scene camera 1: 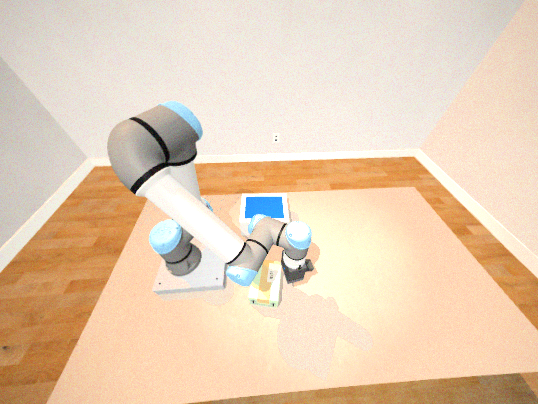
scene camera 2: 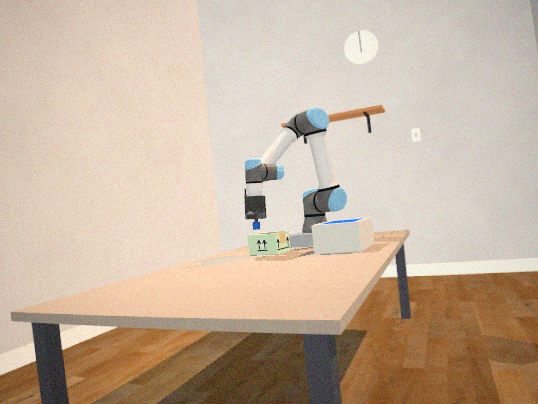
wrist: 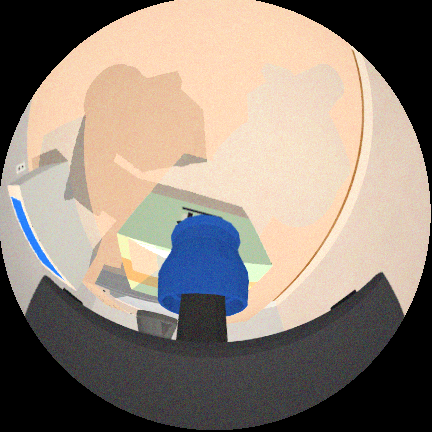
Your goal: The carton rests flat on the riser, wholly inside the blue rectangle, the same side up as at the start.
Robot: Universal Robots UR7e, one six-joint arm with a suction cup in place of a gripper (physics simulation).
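A riser rests on the table. Suction cup: holding nothing, 13 cm from the middle of a carton.
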